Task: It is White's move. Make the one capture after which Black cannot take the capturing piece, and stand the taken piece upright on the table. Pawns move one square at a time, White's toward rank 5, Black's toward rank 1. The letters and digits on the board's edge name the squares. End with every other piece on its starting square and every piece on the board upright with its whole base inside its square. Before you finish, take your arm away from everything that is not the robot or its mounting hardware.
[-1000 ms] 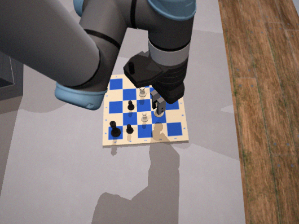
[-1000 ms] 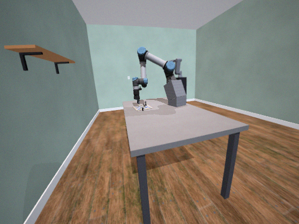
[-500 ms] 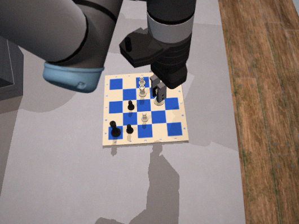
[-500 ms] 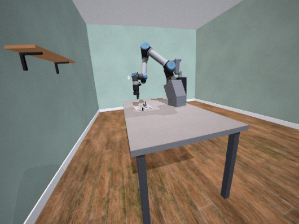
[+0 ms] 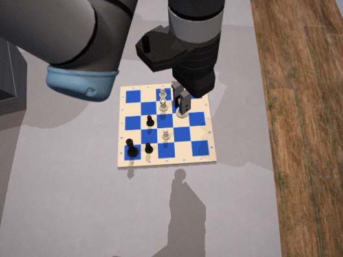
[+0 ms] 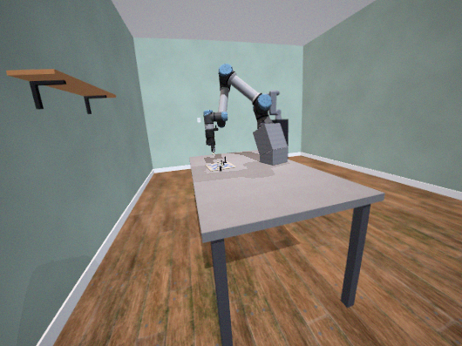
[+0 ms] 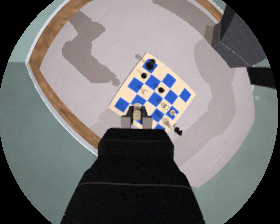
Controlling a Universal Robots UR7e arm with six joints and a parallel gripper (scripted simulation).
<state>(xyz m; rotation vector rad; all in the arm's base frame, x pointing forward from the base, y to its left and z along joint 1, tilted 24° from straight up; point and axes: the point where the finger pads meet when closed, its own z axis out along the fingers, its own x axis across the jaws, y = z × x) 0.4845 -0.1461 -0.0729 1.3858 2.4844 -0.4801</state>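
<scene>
The white king lies 120 mm to the left of my hand, 110 mm below it and 10 mm ahead of it. Round my hand: rook: 10 mm below; then chessboard: 140 mm below, 40 mm to the left, 40 mm behind; then black queen: 120 mm behind, 110 mm below, 30 mm to the right.
</scene>
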